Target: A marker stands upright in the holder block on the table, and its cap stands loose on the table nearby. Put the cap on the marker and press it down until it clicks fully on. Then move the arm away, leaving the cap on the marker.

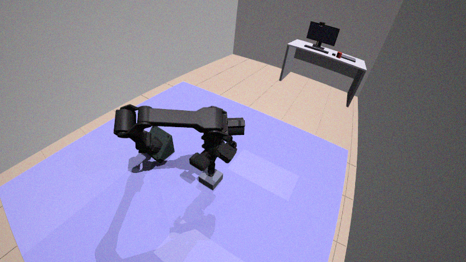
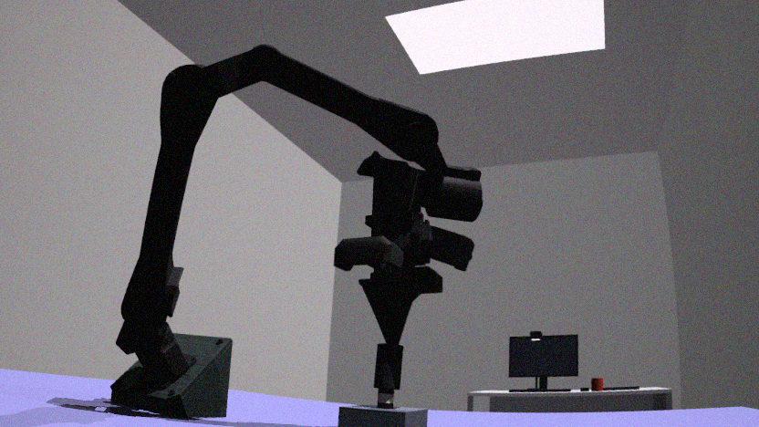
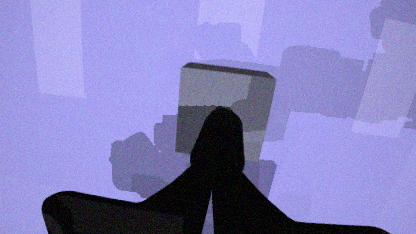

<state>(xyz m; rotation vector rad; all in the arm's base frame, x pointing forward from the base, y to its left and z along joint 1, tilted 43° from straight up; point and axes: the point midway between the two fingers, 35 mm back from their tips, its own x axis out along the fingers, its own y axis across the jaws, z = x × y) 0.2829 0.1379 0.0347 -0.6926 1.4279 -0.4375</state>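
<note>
Right now my gripper tip is 2 cm above the black cap. Round my gripper tip: grey holder block (9 cm below).
</note>
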